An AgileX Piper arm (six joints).
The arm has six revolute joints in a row. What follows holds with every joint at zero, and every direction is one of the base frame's. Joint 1 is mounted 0.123 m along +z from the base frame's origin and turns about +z. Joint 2 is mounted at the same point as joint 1 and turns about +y. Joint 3 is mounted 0.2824 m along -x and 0.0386 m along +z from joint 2 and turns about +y. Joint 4 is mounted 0.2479 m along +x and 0.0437 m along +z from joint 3 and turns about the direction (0.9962, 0, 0.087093). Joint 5 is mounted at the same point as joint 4 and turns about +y. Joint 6 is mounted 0.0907 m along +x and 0.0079 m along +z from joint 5 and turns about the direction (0.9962, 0, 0.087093). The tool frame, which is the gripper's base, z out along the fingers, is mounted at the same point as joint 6; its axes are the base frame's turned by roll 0, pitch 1.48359 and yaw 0 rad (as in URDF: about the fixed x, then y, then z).
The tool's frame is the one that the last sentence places.
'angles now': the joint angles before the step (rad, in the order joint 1, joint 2, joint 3, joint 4, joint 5, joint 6). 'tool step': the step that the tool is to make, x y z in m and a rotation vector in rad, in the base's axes. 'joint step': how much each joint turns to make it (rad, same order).
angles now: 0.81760, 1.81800, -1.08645, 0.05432, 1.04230, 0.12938
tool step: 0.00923, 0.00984, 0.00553, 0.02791, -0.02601, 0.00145
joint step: 0.00000, 0.01991, -0.05711, 0.00000, -0.00089, -0.00150
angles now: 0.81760, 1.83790, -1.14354, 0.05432, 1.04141, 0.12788
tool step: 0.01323, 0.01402, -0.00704, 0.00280, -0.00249, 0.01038
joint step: 0.00000, 0.07029, -0.07706, -0.00090, 0.00349, -0.00975
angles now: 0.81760, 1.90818, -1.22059, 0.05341, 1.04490, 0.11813
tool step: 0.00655, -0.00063, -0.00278, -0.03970, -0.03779, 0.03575
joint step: 0.00001, 0.01801, -0.01649, -0.06622, 0.00156, 0.00175
